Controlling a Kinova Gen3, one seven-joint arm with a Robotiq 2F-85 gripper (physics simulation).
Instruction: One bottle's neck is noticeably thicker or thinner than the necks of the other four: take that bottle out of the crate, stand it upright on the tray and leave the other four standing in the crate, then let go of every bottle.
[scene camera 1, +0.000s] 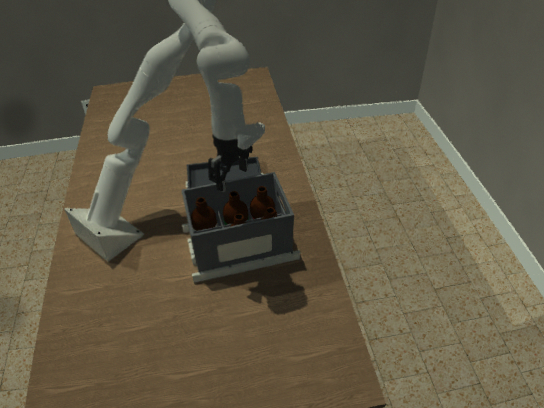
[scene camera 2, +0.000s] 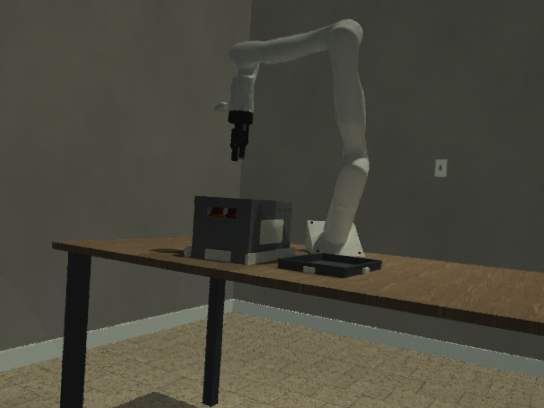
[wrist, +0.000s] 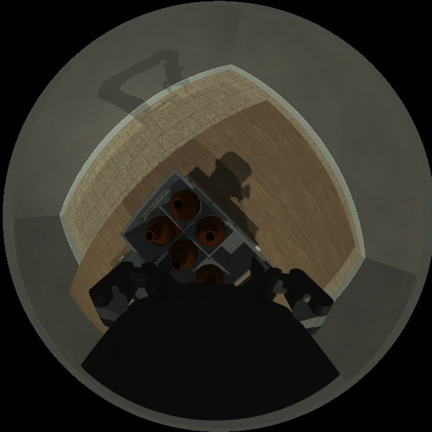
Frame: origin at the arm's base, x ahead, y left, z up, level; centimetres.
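Where they show: gripper, between the fingertips: (scene camera 1: 233, 180) (scene camera 2: 237, 160); arm's base, origin of its link: (scene camera 1: 102, 221) (scene camera 2: 334, 235).
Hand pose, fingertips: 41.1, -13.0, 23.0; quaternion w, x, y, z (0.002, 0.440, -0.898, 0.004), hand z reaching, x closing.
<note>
Each offset is from my fingertips to the top centre of the thing, as dx, dy, dz. Level surfaces: height alone.
Five brown bottles stand upright in the grey crate @(+0.2, +4.6, -11.7) (scene camera 1: 281, 235) (scene camera 2: 222, 235). The back row in scene camera 1 has the left bottle @(-9.5, +7.7, -12.9) (scene camera 1: 204, 219) (wrist: 209, 275), middle bottle @(-0.2, +9.1, -12.9) (scene camera 1: 235, 210) (wrist: 187, 251) and right bottle @(+7.8, +10.3, -12.9) (scene camera 1: 261, 206) (wrist: 165, 230). The front row has the middle bottle @(+0.7, +0.0, -12.9) (scene camera 1: 239, 219) (wrist: 210, 229) and right bottle @(+9.3, +1.5, -12.9) (scene camera 1: 270, 212) (wrist: 187, 204). I cannot clearly tell which neck differs. The dark tray @(-3.2, +33.2, -26.6) (scene camera 1: 199, 177) (scene camera 2: 345, 270) lies behind the crate in scene camera 1, holding no bottle. My gripper (scene camera 1: 232, 178) (scene camera 2: 238, 158) (wrist: 211, 264) is open, empty, above the crate.
The crate and tray stand on the wooden table @(dz -29.2) (scene camera 1: 175, 340) (scene camera 2: 450, 287) (wrist: 300, 200). The arm's base (scene camera 1: 107, 235) (scene camera 2: 340, 245) stands left of the crate in scene camera 1. The crate's walls rise nearly to the bottle necks. The crate's front left compartment is empty.
</note>
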